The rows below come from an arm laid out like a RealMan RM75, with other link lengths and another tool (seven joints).
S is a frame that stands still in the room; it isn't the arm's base.
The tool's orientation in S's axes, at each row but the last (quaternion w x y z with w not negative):
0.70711 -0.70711 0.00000 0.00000
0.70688 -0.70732 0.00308 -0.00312
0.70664 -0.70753 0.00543 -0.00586
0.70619 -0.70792 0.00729 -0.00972
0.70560 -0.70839 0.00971 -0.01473
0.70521 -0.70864 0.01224 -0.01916
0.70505 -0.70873 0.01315 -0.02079
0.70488 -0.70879 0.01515 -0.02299
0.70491 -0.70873 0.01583 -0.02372
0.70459 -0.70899 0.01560 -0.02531
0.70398 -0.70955 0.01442 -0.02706
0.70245 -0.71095 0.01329 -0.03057
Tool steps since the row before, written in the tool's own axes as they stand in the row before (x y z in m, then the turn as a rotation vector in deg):
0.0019 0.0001 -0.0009 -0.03 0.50 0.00
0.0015 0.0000 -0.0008 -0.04 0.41 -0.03
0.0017 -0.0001 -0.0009 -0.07 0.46 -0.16
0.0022 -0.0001 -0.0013 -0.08 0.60 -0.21
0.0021 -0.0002 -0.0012 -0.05 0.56 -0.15
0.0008 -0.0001 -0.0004 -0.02 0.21 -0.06
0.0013 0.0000 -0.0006 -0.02 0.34 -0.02
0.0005 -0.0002 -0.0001 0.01 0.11 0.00
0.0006 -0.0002 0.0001 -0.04 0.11 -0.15
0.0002 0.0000 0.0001 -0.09 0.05 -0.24
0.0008 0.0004 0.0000 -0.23 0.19 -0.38
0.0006 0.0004 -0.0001 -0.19 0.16 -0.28
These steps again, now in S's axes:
0.0019 -0.0009 -0.0001 -0.03 0.00 -0.50
0.0015 -0.0008 0.0000 -0.04 -0.03 -0.41
0.0017 -0.0009 0.0001 -0.07 -0.16 -0.46
0.0022 -0.0014 0.0001 -0.08 -0.21 -0.60
0.0021 -0.0013 0.0002 -0.05 -0.15 -0.56
0.0008 -0.0004 0.0001 -0.02 -0.06 -0.21
0.0013 -0.0007 0.0000 -0.02 -0.02 -0.34
0.0005 -0.0001 0.0002 0.01 0.00 -0.11
0.0006 0.0001 0.0002 -0.05 -0.15 -0.11
0.0002 0.0001 0.0000 -0.10 -0.23 -0.05
0.0008 -0.0001 -0.0004 -0.25 -0.37 -0.19
0.0006 -0.0001 -0.0004 -0.20 -0.27 -0.16

